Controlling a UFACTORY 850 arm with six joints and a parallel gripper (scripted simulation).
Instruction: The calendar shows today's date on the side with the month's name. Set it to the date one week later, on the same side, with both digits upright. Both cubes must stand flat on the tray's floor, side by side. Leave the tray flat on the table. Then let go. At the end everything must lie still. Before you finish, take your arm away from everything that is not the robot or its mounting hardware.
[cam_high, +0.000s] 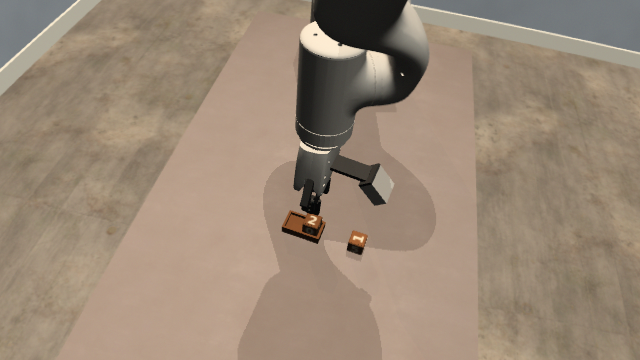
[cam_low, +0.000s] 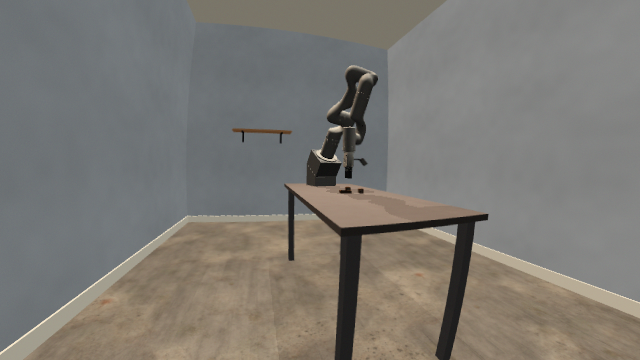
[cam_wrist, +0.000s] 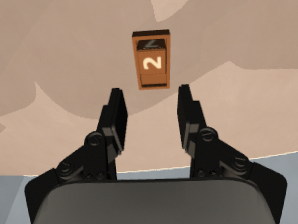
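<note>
The wooden cube lies 90 mm below my hand. Also, from my hand: wooden tray (20 mm to the right, 110 mm below).
</note>
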